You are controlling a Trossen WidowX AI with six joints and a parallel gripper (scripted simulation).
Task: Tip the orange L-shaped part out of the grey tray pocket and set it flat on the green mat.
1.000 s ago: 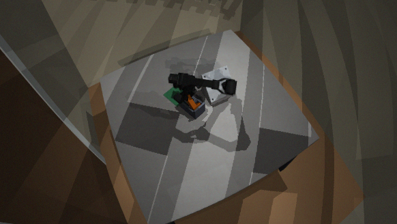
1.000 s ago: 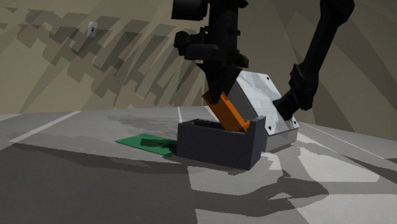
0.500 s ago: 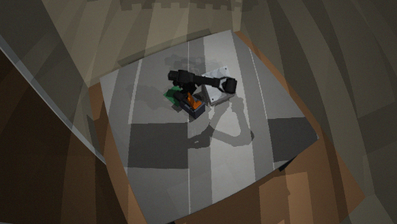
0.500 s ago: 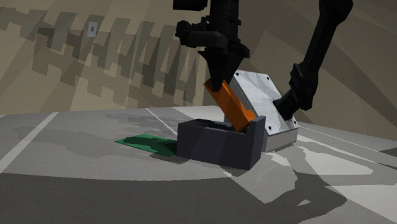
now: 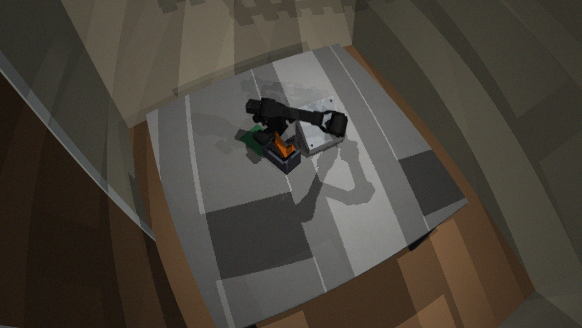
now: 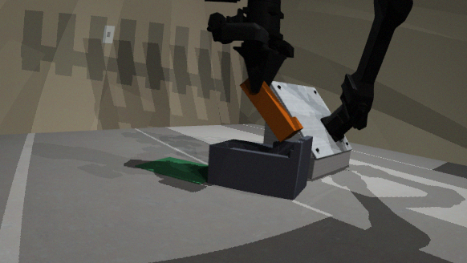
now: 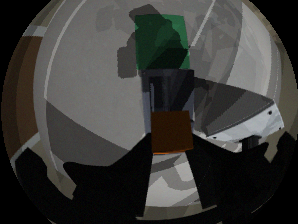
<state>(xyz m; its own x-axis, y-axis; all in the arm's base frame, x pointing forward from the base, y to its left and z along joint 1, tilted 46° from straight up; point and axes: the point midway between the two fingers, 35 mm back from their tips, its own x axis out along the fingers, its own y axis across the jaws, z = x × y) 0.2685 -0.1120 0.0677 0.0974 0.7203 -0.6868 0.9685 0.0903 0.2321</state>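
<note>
Now: gripper tip 17 cm above the green mat, 15 cm to the left of it and 2 cm short of it. From my gripper tip the other things lie so: orange part 3 cm to the left, 3 cm below, 2 cm behind.
</note>
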